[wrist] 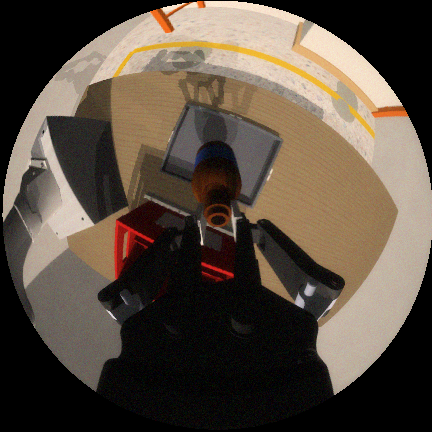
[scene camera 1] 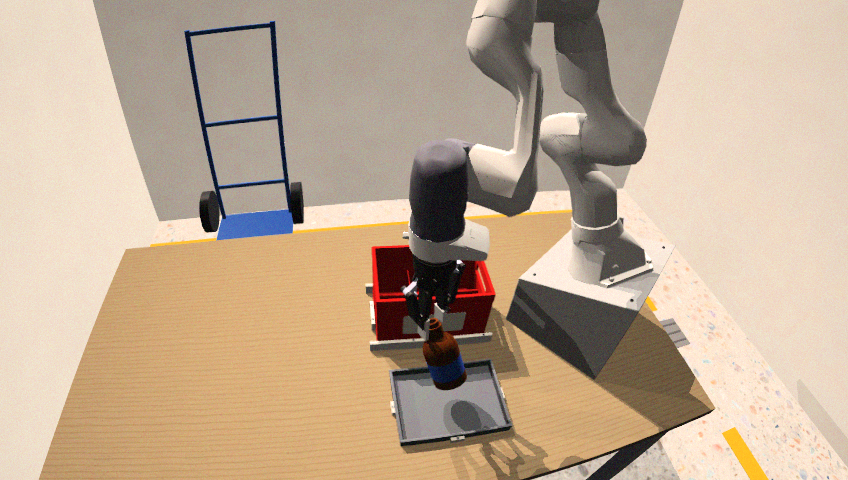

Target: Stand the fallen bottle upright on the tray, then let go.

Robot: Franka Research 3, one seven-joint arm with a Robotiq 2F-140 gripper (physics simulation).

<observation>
my gripper: wrist; scene camera 1
brown bottle: wrist; scene camera 1
same spot on brown bottle: (wrist: 215, 181) = (scene camera 1: 443, 341)
same spot on my gripper: (scene camera 1: 419, 309) = (wrist: 275, 241)
</observation>
